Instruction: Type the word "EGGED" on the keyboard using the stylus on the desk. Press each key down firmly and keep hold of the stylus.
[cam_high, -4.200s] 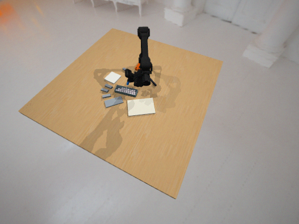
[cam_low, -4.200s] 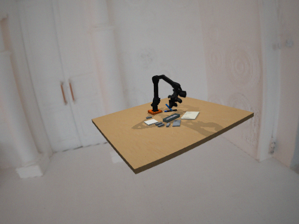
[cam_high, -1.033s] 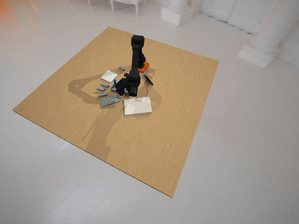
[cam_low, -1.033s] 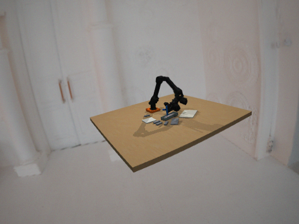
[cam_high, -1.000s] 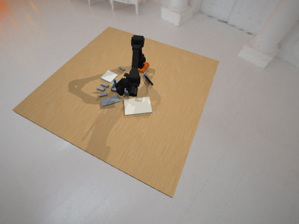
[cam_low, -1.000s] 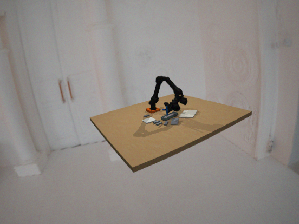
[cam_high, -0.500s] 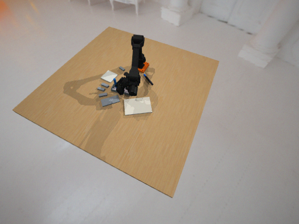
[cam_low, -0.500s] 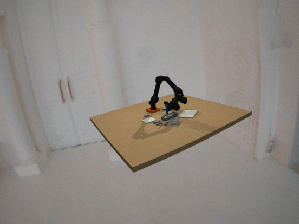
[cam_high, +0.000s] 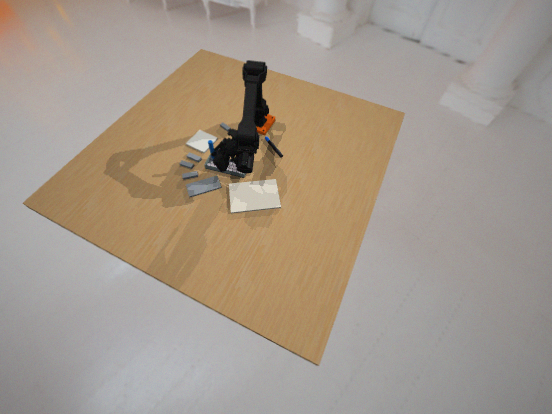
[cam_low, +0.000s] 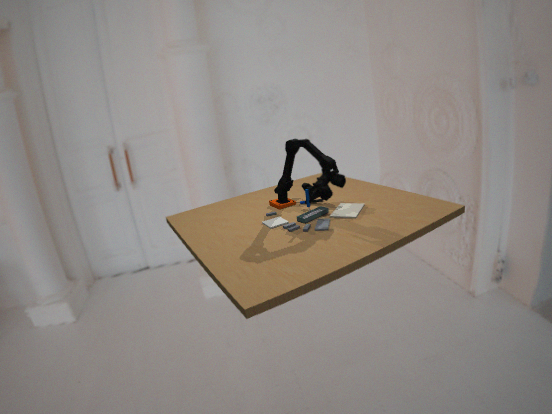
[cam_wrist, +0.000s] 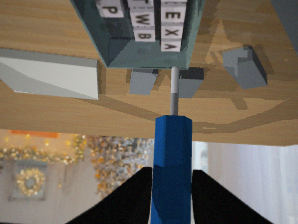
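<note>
My gripper tip is 90 mm above the E key. From my gripper tip the other things lie so: grey slab 110 mm ahead, 10 mm to the left, 100 mm below.
</note>
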